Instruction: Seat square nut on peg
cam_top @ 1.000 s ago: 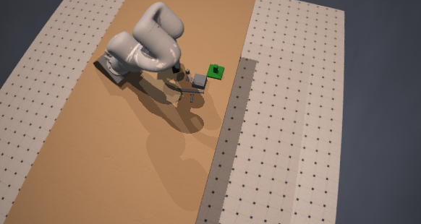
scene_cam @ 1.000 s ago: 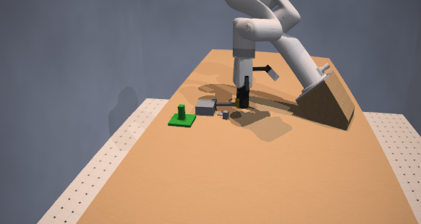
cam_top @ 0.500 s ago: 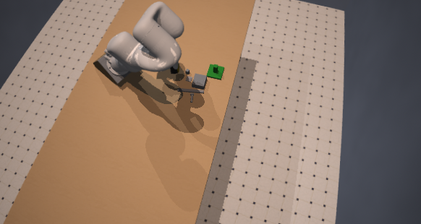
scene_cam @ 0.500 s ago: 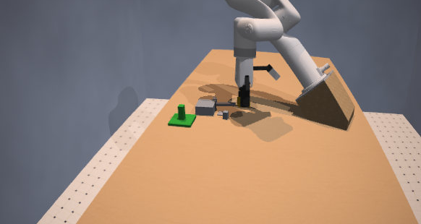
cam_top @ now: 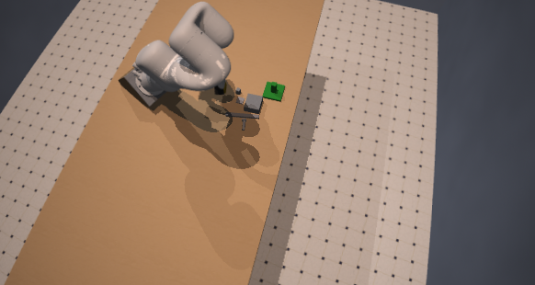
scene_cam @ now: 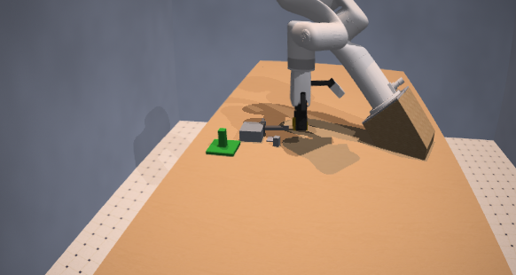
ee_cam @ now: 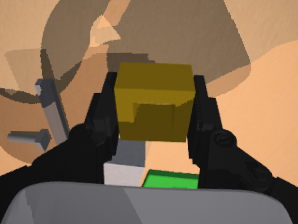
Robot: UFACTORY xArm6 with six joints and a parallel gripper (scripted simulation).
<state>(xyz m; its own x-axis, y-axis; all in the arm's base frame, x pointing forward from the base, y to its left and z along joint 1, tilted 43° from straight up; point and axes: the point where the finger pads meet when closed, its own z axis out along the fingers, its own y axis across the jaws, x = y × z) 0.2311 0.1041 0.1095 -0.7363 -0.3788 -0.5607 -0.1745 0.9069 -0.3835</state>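
My gripper is now 60 mm short of the small grey cube, 50 mm above it and 30 mm to the right of it. Also, from my hand: grey block: 140 mm ahead, 50 mm below, 20 mm to the right; thin grey bar: 110 mm ahead, 80 mm to the right, 60 mm below.
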